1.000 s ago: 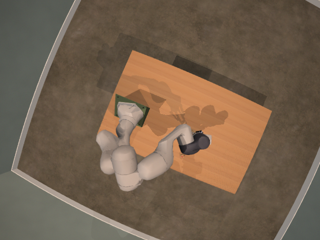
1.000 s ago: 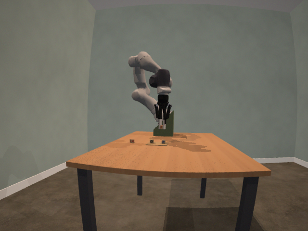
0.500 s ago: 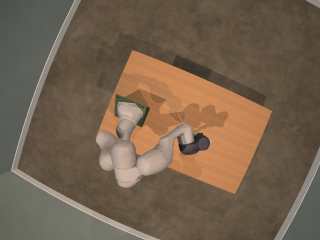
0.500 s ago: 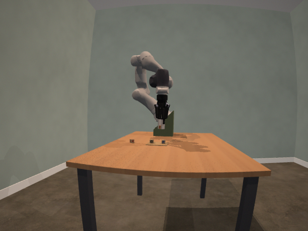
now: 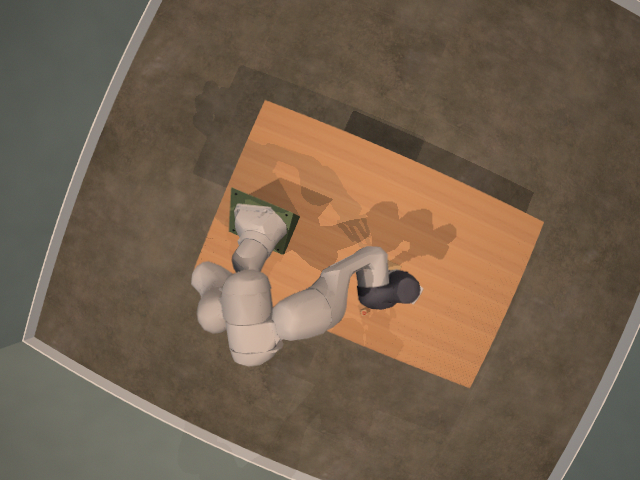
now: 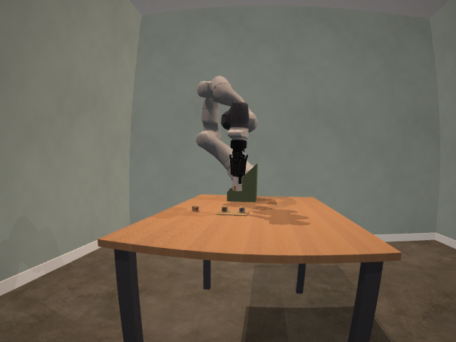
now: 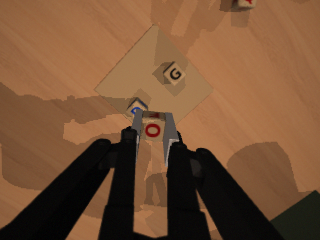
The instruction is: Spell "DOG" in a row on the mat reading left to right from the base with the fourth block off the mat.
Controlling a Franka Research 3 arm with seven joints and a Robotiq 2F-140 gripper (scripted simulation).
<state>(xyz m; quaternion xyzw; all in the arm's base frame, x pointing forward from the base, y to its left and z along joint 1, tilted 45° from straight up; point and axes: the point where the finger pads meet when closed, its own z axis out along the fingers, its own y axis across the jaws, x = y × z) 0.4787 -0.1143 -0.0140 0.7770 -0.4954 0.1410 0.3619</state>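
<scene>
Right now the mat is 1 cm ahead of my hand, 2 cm to the right of it and 14 cm below it. From my hand the other things lie so: G block (6 cm to the right, 12 cm below).
</scene>
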